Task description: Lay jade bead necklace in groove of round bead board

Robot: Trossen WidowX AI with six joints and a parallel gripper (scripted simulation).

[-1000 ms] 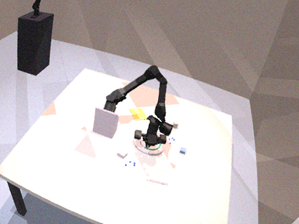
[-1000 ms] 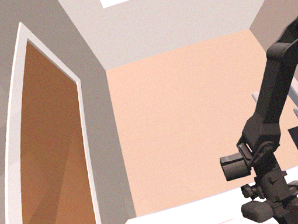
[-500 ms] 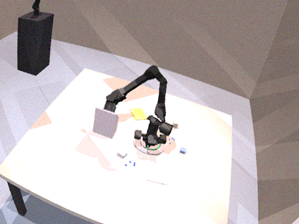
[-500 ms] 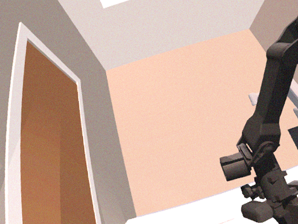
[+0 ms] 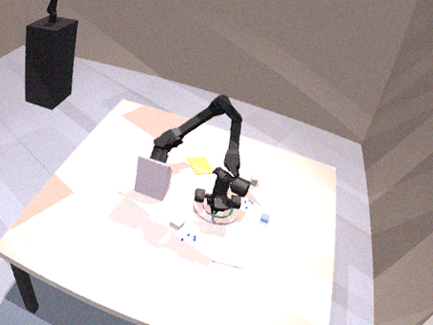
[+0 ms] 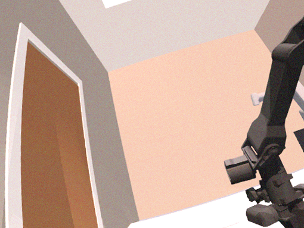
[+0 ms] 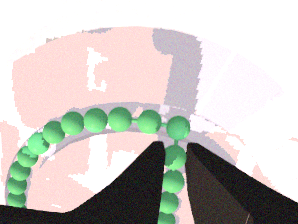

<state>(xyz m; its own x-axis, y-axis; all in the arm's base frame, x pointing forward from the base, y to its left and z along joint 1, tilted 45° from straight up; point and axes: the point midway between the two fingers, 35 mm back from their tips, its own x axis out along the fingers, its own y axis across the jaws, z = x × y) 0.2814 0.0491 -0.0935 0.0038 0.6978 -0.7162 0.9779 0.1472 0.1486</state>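
My gripper tip is now 5 cm to the right of the round white bead board and 1 cm above it. The rest, counted from my gripper tip: thin rod (23 cm to the right, 12 cm ahead, 1 cm below); blue block (22 cm ahead, 8 cm to the left, 1 cm below); cream block (30 cm to the left, 13 cm ahead).
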